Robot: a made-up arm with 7 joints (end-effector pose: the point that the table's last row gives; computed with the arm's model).
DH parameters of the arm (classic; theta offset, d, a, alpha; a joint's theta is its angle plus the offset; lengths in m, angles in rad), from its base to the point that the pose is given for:
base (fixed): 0 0 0 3.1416
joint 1: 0 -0.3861 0 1.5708
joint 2: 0 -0.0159 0 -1.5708
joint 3: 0 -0.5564 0 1.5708
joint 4: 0 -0.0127 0 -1.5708
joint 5: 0 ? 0 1.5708
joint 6: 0 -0.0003 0 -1.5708
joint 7: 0 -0.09 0 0
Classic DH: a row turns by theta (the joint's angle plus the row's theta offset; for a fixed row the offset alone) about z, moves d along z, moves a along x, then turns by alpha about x.
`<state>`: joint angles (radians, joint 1 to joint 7).
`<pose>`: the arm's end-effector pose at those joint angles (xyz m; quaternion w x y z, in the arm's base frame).
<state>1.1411 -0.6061 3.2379 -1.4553 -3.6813 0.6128 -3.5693</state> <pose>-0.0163 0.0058 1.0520 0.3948 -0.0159 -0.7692 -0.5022</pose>
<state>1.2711 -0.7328 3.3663 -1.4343 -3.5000 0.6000 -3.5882</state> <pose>-0.0955 0.0771 1.0462 0.2889 -0.1741 -0.7884 -0.5145</pose>
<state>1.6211 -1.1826 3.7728 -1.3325 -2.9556 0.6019 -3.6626</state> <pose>-0.2076 0.4481 0.8866 0.1108 0.5281 0.6894 0.4832</pose>
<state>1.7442 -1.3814 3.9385 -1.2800 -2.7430 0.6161 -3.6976</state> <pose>-0.1805 0.5975 0.7455 0.2842 0.5868 0.6096 0.4509</pose>
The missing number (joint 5, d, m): -0.291
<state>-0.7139 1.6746 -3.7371 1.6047 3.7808 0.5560 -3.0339</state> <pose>0.6150 0.2208 0.6204 0.4733 0.0253 -0.8640 -0.1699</pose>
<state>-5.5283 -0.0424 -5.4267 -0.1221 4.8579 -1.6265 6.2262</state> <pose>-0.1364 0.0643 1.2195 0.1397 0.6677 0.0084 0.7312</pose>
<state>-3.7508 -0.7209 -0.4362 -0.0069 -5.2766 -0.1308 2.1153</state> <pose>0.4985 0.3752 1.0850 0.0004 -0.7928 -0.4532 0.4075</pose>
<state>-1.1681 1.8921 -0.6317 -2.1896 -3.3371 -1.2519 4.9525</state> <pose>0.3737 0.3804 0.4860 0.3997 0.8590 -0.1655 -0.2739</pose>
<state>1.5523 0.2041 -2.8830 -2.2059 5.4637 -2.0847 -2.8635</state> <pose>0.0139 -0.2499 0.7092 0.5592 -0.0358 -0.6812 0.4711</pose>
